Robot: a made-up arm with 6 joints.
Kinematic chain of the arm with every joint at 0, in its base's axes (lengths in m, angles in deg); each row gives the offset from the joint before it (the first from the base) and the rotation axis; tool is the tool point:
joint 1: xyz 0 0 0.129 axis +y
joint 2: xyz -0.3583 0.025 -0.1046 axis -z
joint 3: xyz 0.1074 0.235 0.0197 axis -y
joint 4: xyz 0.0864 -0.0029 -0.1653 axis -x
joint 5: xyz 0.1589 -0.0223 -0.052 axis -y
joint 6: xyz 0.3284 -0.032 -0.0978 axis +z
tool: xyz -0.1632 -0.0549 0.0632
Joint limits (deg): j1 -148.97..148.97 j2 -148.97..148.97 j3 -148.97..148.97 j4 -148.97..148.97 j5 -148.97..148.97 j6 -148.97..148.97
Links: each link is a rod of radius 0.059 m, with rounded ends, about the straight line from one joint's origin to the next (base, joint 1, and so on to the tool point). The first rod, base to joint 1, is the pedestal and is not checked.
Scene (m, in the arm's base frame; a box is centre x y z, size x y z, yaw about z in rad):
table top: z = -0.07
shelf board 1: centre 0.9 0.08 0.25 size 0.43 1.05 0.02 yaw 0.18
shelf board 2: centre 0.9 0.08 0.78 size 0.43 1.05 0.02 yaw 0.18
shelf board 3: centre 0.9 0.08 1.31 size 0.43 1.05 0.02 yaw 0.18
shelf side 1: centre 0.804 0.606 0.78 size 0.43 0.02 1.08 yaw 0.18
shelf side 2: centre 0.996 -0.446 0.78 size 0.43 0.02 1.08 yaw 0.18
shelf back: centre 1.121 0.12 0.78 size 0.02 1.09 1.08 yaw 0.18
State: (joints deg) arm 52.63 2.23 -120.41 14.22 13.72 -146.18
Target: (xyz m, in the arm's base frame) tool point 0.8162 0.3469 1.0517
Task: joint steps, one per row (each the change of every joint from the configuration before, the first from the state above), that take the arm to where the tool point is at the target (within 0.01 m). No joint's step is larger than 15 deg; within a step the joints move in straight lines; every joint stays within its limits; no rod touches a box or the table.
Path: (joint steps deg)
1: 10.70 -14.54 13.50 -5.89 -3.69 -0.31
2: 10.71 -14.54 13.50 -5.89 -3.68 -0.31
3: 10.70 -14.55 13.49 -5.90 -3.69 -0.31
4: 10.71 -14.54 13.50 -5.89 -3.68 -0.31
5: 10.70 -14.54 13.50 -5.89 -3.69 -0.31
6: 10.71 -14.54 13.50 -5.89 -3.68 -0.31
7: 10.70 -14.54 13.50 -5.89 -3.69 -0.31
8: 10.71 -14.54 13.50 -5.90 -3.69 -0.31
9: 10.70 -14.55 13.49 -5.89 -3.68 -0.31

